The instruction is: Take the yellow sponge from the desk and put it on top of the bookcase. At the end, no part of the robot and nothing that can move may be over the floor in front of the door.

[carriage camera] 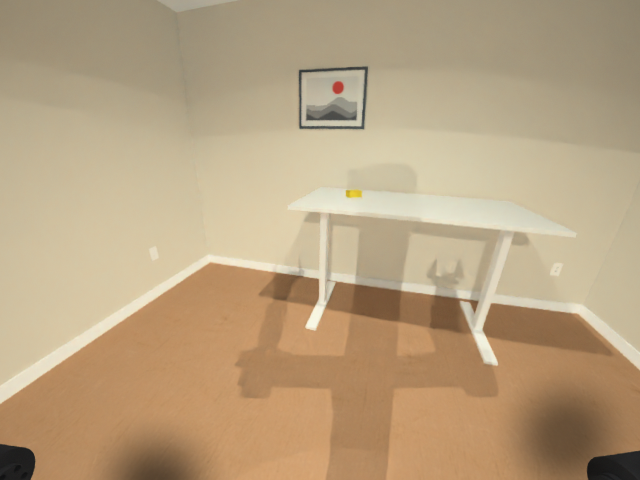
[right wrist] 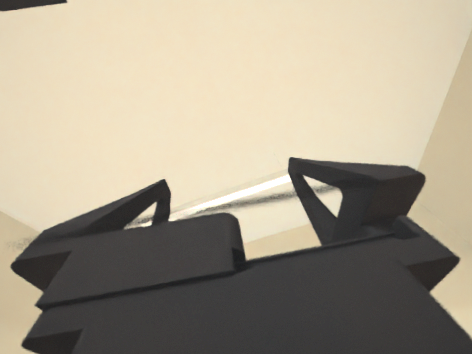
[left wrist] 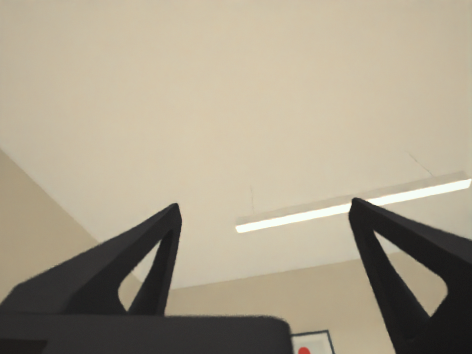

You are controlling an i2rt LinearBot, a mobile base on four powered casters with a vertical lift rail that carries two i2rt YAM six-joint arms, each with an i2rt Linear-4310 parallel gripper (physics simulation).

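Frame: origin at the left arm's base, x left, y back, z up, level; millimetres.
Seen in the pictures: left gripper, between the fingertips: (left wrist: 263, 209); right gripper, between the fingertips: (right wrist: 228, 175).
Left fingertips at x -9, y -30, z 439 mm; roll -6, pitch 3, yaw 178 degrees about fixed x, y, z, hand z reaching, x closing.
A point is followed by its place in that frame.
The yellow sponge (carriage camera: 354, 193) {x -597, y -1660, z 109 mm} lies on the white desk (carriage camera: 439, 209) {x -1087, y -1355, z 80 mm}, near the desk's left end and towards its back edge in the carriage view. The desk stands against the far wall, some way off across the floor. My left gripper (left wrist: 263, 209) {x -9, y -30, z 439 mm} is open and empty, with its fingers pointing up towards the ceiling, far from the sponge. My right gripper (right wrist: 228, 175) {x -680, y -28, z 438 mm} is open and empty too, also against the ceiling. The bookcase and the door do not show in the carriage view.
The desk has two white legs with long feet (carriage camera: 485, 348) (carriage camera: 318, 312) on the brown floor (carriage camera: 180, 351) {x 577, y -1109, z -870 mm}. A framed picture (carriage camera: 330, 112) {x -422, y -2095, z 692 mm} (left wrist: 314, 342) {x -567, y -2059, z 940 mm} hangs above the desk. Walls meet in corners at left and right. A ceiling light (left wrist: 300, 215) {x -344, y -894, z 1206 mm} (right wrist: 235, 197) {x -705, y -831, z 1207 mm} hangs overhead. Robot shadows fall across the floor.
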